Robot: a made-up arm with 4 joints.
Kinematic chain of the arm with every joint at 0, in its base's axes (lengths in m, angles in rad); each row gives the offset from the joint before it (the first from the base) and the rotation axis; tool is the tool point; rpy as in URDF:
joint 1: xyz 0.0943 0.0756 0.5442 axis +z
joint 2: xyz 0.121 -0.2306 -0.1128 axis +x
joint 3: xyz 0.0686 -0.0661 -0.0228 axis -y
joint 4: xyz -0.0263 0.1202 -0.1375 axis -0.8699 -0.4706 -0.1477
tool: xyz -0.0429 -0.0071 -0.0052 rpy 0 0 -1.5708
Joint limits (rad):
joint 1: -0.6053..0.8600
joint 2: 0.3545..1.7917
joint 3: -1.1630..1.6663
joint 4: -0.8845..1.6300
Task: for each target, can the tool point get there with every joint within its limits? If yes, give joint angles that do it. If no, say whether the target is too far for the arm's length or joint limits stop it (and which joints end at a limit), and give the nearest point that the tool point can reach.
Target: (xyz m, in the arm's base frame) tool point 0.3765 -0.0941 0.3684
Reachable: yes | joints -0.2260 0.8074 1.2264 0.9507
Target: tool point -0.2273 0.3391 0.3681
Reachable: no: joint limits stop it (at a limit: joint 1) | nearest point 0.0384 -0.0595 0.4104 | short by 0.481 m
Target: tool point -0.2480 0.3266 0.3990
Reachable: no: joint limits stop it (at a limit: joint 1) | nearest point 0.0334 -0.0622 0.4204 | short by 0.480 m
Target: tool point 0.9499 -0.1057 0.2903
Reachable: no: too far | nearest point 0.4785 -0.0058 0.3800 | short by 0.490 m
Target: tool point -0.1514 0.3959 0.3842
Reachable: no: joint limits stop it (at a limit: joint 1) | nearest point 0.2271 0.1717 0.4169 | short by 0.441 m
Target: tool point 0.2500 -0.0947 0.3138
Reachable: yes | joints -0.4135 0.6088 0.6068 -0.4115
